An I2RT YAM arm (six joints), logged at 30 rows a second.
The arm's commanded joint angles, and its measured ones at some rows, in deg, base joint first. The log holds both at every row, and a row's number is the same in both.
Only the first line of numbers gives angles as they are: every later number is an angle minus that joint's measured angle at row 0.
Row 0, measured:
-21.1, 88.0, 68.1, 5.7, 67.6, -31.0
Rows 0 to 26, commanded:
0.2, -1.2, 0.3, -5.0, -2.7, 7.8
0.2, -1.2, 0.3, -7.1, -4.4, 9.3
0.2, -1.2, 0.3, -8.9, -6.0, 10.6
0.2, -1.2, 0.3, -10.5, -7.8, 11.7
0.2, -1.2, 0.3, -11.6, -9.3, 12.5
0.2, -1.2, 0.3, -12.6, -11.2, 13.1
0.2, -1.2, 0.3, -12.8, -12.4, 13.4
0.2, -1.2, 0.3, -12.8, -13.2, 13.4
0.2, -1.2, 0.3, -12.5, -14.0, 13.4
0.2, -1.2, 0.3, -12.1, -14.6, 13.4
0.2, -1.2, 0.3, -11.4, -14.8, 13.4
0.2, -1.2, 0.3, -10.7, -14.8, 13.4
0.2, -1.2, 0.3, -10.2, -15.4, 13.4
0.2, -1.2, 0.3, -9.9, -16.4, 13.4
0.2, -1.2, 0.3, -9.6, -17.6, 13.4
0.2, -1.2, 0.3, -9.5, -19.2, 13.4
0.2, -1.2, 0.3, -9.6, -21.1, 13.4
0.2, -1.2, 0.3, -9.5, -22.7, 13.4
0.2, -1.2, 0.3, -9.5, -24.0, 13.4
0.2, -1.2, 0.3, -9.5, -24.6, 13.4
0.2, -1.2, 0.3, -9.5, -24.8, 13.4
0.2, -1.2, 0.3, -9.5, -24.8, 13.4
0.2, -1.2, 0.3, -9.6, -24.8, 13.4
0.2, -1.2, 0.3, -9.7, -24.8, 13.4
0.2, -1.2, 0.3, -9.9, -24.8, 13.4
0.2, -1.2, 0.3, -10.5, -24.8, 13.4
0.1, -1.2, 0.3, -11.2, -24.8, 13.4
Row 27, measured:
0.0, 0.0, 0.0, -10.3, -23.4, 12.1
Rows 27 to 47, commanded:
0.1, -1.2, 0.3, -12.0, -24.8, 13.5
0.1, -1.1, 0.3, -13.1, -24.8, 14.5
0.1, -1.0, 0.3, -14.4, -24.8, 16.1
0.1, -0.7, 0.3, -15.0, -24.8, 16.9
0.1, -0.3, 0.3, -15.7, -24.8, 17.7
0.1, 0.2, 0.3, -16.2, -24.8, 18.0
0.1, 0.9, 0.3, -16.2, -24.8, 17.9
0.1, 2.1, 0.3, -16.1, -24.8, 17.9
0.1, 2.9, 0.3, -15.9, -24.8, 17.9
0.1, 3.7, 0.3, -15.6, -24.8, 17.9
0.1, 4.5, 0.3, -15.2, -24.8, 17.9
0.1, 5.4, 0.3, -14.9, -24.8, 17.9
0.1, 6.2, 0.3, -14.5, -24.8, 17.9
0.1, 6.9, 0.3, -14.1, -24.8, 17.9
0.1, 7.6, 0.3, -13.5, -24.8, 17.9
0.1, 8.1, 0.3, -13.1, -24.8, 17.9
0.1, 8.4, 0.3, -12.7, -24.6, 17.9
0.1, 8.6, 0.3, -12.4, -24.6, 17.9
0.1, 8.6, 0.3, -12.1, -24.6, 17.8
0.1, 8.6, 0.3, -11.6, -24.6, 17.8
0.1, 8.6, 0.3, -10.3, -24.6, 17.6
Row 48, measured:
0.0, 8.9, 0.0, -12.4, -24.5, 16.5
